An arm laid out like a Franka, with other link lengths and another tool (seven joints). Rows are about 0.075 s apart.
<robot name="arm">
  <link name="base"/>
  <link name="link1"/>
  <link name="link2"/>
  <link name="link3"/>
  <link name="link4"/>
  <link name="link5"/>
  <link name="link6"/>
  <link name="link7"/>
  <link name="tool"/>
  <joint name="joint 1" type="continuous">
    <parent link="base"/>
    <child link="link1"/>
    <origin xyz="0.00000 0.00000 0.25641" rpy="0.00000 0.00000 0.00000"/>
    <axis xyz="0 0 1"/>
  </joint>
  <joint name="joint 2" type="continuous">
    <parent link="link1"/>
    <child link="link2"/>
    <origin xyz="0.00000 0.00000 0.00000" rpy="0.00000 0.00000 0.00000"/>
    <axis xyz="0 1 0"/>
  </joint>
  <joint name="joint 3" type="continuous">
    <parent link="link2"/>
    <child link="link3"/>
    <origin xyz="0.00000 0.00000 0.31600" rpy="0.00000 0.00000 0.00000"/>
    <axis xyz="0 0 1"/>
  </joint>
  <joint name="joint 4" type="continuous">
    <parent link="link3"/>
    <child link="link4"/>
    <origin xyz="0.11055 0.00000 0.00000" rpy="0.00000 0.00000 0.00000"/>
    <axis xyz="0 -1 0"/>
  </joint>
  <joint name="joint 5" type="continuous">
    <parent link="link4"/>
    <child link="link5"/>
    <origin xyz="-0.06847 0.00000 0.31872" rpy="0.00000 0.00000 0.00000"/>
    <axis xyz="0 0 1"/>
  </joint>
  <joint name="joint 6" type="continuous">
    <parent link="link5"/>
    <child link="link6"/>
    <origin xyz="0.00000 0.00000 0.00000" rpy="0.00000 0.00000 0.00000"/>
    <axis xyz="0 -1 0"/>
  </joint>
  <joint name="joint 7" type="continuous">
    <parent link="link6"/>
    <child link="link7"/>
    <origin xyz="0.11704 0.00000 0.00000" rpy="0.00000 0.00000 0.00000"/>
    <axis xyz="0 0 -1"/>
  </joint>
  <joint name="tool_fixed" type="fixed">
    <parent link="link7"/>
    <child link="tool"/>
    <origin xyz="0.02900 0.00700 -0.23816" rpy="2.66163 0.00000 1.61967"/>
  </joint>
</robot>
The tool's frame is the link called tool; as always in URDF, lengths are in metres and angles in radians. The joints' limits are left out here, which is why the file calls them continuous.
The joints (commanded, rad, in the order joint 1, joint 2, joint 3, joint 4, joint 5, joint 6, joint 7), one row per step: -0.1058 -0.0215 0.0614 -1.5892 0.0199 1.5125 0.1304; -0.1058 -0.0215 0.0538 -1.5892 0.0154 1.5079 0.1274; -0.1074 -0.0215 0.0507 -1.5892 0.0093 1.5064 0.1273; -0.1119 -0.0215 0.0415 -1.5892 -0.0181 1.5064 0.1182; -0.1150 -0.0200 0.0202 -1.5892 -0.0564 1.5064 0.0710; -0.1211 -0.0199 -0.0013 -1.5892 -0.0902 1.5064 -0.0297; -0.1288 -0.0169 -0.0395 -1.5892 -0.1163 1.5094 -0.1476; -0.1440 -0.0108 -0.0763 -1.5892 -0.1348 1.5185 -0.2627; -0.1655 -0.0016 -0.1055 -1.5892 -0.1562 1.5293 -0.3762; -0.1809 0.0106 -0.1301 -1.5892 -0.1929 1.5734 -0.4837; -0.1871 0.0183 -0.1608 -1.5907 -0.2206 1.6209 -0.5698; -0.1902 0.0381 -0.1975 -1.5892 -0.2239 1.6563 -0.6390; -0.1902 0.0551 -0.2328 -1.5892 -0.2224 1.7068 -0.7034; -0.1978 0.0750 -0.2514 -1.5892 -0.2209 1.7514 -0.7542; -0.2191 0.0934 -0.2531 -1.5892 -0.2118 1.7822 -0.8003; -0.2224 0.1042 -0.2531 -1.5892 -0.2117 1.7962 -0.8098
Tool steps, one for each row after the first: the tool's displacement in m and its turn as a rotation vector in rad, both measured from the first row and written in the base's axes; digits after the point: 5 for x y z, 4 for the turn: -0.00134 -0.00519 -0.00063 -0.0039 0.0047 -0.0045; -0.00190 -0.00928 -0.00087 -0.0099 0.0066 -0.0092; -0.00279 -0.02337 -0.00092 -0.0365 0.0082 -0.0139; -0.00469 -0.04494 -0.00159 -0.0711 0.0137 0.0086; -0.00789 -0.06547 -0.00142 -0.0975 0.0216 0.0814; -0.01271 -0.09363 -0.00257 -0.1138 0.0333 0.1534; -0.01787 -0.12334 -0.00476 -0.1227 0.0437 0.2171; -0.02416 -0.15297 -0.00837 -0.1334 0.0592 0.2812; -0.02302 -0.18210 -0.00897 -0.1716 0.0569 0.3542; -0.02202 -0.20798 -0.00718 -0.2080 0.0487 0.4106; -0.02159 -0.23043 -0.01296 -0.2174 0.0490 0.4463; -0.01785 -0.25048 -0.01568 -0.2343 0.0338 0.4832; -0.01334 -0.26606 -0.02085 -0.2491 0.0249 0.5154; -0.01105 -0.27809 -0.02758 -0.2504 0.0200 0.5430; -0.00796 -0.28082 -0.03197 -0.2537 0.0204 0.5522
